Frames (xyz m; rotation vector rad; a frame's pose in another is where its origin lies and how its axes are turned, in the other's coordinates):
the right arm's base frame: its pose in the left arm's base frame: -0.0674 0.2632 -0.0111 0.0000 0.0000 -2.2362
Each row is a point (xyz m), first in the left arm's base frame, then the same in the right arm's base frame.
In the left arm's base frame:
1: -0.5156 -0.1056 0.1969
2: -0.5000 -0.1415 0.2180
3: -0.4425 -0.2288 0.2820
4: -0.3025 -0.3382 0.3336
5: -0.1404 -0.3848 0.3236
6: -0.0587 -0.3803 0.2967
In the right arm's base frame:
1: 0.5668 -0.1249 0.2080
2: 0.5854 -0.0905 0.2291
3: 0.6186 0.0087 0.2931
4: 0.6182 0.1863 0.3447
5: 0.5548 0.3426 0.3347
6: 0.5008 0.4041 0.3078

